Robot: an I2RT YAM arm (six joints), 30 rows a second.
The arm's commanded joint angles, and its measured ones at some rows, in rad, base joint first. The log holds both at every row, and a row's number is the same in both.
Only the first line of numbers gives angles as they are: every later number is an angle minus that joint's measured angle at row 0.
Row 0, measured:
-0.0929, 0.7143, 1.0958, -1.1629, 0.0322, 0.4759
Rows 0 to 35, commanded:
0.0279, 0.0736, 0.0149, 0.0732, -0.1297, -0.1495
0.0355, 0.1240, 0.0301, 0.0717, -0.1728, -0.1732
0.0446, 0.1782, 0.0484, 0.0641, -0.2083, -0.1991
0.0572, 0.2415, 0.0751, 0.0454, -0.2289, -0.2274
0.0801, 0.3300, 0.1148, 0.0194, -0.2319, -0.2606
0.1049, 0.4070, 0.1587, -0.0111, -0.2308, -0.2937
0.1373, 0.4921, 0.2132, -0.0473, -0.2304, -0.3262
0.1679, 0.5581, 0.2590, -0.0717, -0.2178, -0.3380
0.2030, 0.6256, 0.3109, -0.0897, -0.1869, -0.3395
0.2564, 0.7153, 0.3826, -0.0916, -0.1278, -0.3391
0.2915, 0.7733, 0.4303, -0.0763, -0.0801, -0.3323
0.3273, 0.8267, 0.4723, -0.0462, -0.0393, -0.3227
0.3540, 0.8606, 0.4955, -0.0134, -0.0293, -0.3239
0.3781, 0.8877, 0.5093, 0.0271, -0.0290, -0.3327
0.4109, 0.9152, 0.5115, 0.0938, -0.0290, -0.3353
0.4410, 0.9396, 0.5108, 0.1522, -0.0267, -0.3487
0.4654, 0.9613, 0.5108, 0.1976, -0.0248, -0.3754
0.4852, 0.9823, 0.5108, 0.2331, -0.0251, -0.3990
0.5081, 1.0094, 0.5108, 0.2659, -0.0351, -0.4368
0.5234, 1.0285, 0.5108, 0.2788, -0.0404, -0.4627
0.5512, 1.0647, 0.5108, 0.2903, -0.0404, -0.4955
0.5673, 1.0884, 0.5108, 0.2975, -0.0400, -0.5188
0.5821, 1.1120, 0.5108, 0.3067, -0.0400, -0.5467
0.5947, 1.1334, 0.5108, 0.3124, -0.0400, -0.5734
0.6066, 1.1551, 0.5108, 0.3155, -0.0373, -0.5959
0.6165, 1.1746, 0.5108, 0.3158, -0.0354, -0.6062
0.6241, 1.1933, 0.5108, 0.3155, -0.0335, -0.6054
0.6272, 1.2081, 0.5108, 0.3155, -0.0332, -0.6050
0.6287, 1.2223, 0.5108, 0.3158, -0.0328, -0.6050
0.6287, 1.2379, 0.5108, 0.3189, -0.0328, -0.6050
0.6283, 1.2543, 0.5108, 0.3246, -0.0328, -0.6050
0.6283, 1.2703, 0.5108, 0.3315, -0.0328, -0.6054
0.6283, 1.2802, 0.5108, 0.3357, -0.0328, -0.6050
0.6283, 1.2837, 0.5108, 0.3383, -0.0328, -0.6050
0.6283, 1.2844, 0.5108, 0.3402, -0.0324, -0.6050
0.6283, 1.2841, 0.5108, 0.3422, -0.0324, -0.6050
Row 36, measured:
0.6291, 1.2760, 0.4940, 0.3380, -0.0389, -0.5947
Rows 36 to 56, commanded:
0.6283, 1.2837, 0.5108, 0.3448, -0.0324, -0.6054
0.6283, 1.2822, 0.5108, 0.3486, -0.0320, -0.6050
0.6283, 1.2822, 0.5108, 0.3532, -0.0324, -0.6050
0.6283, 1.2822, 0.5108, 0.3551, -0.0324, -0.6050
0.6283, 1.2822, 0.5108, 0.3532, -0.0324, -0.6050
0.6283, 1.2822, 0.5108, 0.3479, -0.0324, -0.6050
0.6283, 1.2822, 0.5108, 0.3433, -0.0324, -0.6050
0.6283, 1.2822, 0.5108, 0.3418, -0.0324, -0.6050
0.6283, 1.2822, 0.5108, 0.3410, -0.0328, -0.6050
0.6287, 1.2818, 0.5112, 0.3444, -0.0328, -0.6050
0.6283, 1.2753, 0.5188, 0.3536, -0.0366, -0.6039
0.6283, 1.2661, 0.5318, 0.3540, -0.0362, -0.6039
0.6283, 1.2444, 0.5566, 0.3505, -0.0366, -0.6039
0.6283, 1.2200, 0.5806, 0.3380, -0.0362, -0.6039
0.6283, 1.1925, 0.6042, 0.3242, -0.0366, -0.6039
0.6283, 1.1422, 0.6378, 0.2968, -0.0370, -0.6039
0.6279, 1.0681, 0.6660, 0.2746, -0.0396, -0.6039
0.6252, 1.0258, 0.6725, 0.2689, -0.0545, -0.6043
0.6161, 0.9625, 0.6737, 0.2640, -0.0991, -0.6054
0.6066, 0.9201, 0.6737, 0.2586, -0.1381, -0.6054
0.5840, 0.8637, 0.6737, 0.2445, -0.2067, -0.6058
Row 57, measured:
0.6252, 1.0380, 0.6283, 0.2624, -0.0724, -0.6005
